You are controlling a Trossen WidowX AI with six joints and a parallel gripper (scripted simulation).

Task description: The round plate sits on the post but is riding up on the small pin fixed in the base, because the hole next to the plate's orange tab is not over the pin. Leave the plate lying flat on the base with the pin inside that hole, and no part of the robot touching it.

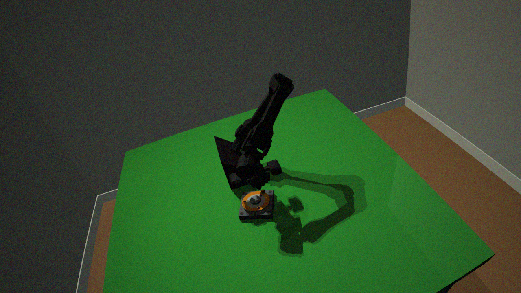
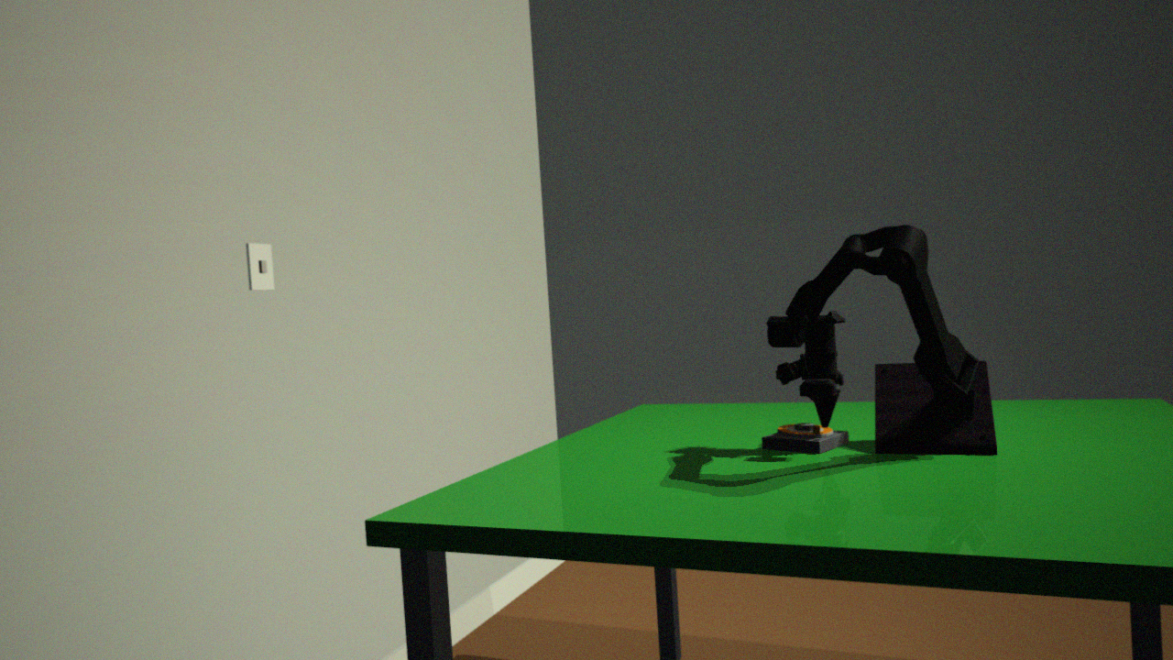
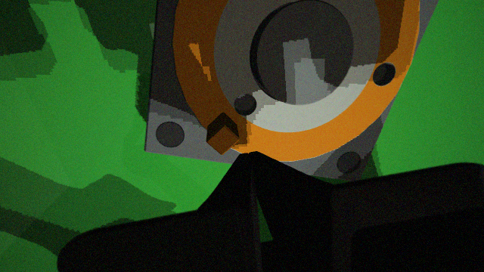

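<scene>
The base is 5 cm ahead of my gripper tip, 2 cm to the right of it and 2 cm below it.
</scene>
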